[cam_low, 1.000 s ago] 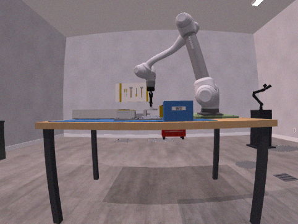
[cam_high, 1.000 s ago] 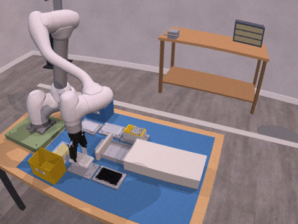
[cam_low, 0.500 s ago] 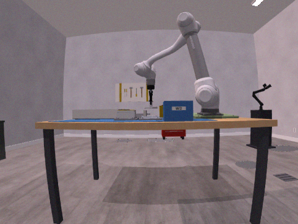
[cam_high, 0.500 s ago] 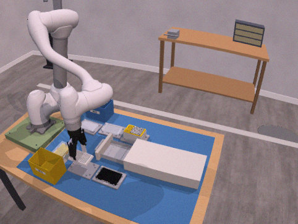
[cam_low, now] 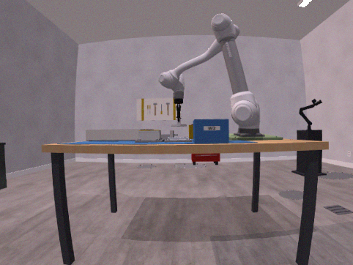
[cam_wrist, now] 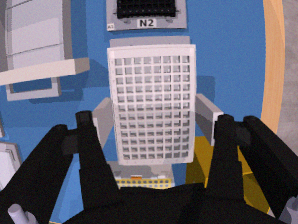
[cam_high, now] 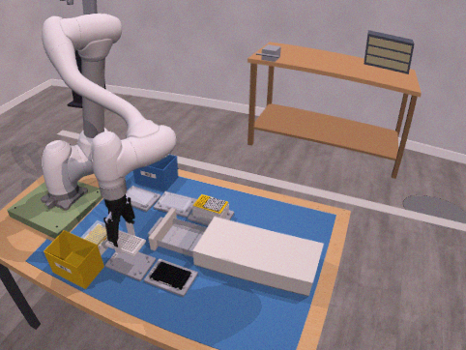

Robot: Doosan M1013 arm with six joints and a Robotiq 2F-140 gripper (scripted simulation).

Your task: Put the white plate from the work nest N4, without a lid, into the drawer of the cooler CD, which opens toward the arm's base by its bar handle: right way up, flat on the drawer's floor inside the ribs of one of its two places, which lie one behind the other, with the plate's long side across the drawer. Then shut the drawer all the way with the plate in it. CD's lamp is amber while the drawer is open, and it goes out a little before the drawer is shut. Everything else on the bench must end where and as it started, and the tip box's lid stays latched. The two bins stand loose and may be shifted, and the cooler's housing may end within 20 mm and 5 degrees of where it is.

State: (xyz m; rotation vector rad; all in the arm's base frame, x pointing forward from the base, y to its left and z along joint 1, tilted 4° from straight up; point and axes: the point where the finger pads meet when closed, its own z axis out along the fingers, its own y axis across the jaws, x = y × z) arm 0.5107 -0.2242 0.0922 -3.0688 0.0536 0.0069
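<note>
Right now the drawer is 18 cm ahead of my hand, 19 cm to the left of it and 11 cm below it. Round my hand: nest (13 cm below); then black plate (18 cm ahead, 12 cm below); then white plate (2 cm below).
</note>
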